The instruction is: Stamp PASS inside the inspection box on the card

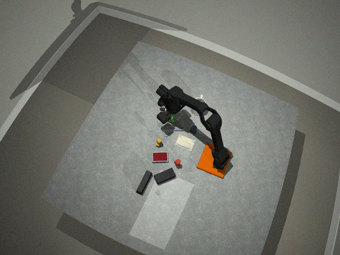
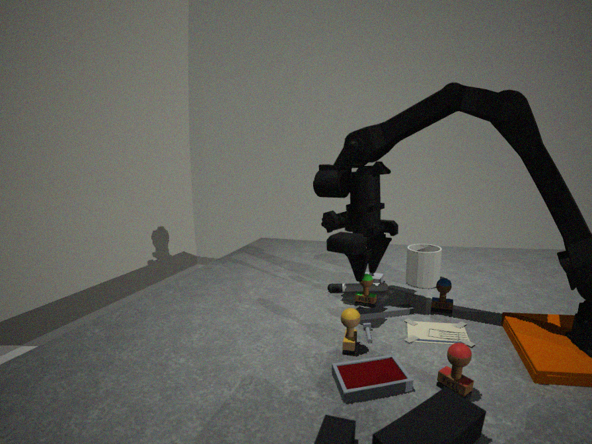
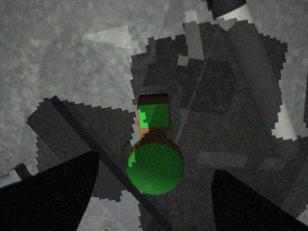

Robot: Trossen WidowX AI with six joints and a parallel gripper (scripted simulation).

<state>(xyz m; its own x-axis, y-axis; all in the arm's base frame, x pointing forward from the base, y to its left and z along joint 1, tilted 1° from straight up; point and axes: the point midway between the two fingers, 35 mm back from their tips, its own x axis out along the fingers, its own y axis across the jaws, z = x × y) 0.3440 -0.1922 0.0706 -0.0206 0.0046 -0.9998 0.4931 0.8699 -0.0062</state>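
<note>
Now: the green-topped stamp 40 mm below my gripper tip. From my gripper tip the other things lie so: black-capped white marker 60 mm to the right, 50 mm below, 30 mm ahead; blue-knobbed stamp 150 mm behind, 40 mm below, 20 mm to the left; grey bar 50 mm to the left, 50 mm below, 30 mm behind.
</note>
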